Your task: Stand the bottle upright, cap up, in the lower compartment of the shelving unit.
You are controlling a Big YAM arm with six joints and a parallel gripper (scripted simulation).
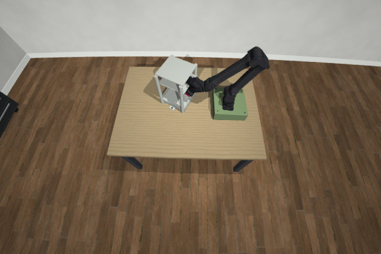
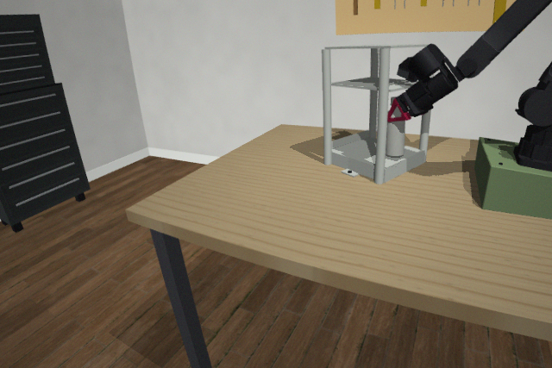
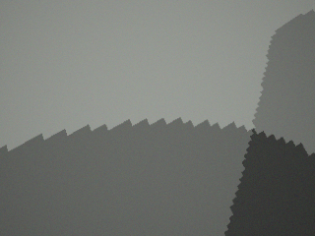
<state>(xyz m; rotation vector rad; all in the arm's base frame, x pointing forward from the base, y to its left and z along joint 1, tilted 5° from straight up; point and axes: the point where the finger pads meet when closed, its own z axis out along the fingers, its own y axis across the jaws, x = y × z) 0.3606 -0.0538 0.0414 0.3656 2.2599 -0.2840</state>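
Right now the white bottle is right at my hand. Also, from my hand: shelving unit (60 mm ahead, 30 mm to the right, 20 mm above).
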